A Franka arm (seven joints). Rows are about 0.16 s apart.
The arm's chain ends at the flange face. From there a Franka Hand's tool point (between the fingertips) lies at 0.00 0.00 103.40 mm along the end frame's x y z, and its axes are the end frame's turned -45 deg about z.
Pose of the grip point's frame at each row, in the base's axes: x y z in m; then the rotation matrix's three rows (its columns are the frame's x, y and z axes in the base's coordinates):
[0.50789 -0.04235 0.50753], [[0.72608 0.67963 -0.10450], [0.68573 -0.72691 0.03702], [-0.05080 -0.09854 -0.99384]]
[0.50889 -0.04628 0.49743], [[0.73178 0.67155 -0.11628], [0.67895 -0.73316 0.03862], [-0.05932 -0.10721 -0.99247]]
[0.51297 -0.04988 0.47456], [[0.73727 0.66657 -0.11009], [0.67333 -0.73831 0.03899], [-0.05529 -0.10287 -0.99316]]
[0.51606 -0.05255 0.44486], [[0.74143 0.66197 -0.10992], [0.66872 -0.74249 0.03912], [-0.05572 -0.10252 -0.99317]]
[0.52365 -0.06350 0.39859], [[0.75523 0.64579 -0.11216], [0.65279 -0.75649 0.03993], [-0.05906 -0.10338 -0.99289]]
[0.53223 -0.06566 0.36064], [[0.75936 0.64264 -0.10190], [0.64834 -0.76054 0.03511], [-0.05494 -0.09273 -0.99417]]
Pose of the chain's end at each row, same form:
[0.51870 -0.04618 0.61029], [[0.99399 -0.03285 -0.10450], [-0.02912 -0.99889 0.03702], [-0.10560 -0.03376 -0.99384]]
[0.52091 -0.05027 0.60005], [[0.99230 -0.04259 -0.11628], [-0.03833 -0.99851 0.03862], [-0.11775 -0.03386 -0.99247]]
[0.52435 -0.05391 0.57725], [[0.99266 -0.04999 -0.11009], [-0.04595 -0.99818 0.03899], [-0.11184 -0.03364 -0.99316]]
[0.52743 -0.05660 0.54755], [[0.99235 -0.05619 -0.10992], [-0.05216 -0.99788 0.03912], [-0.11189 -0.03309 -0.99317]]
[0.53525 -0.06763 0.50125], [[0.99067 -0.07739 -0.11216], [-0.07333 -0.99651 0.03993], [-0.11486 -0.03134 -0.99289]]
[0.54277 -0.06929 0.46344], [[0.99136 -0.08253 -0.10190], [-0.07934 -0.99623 0.03511], [-0.10442 -0.02672 -0.99417]]

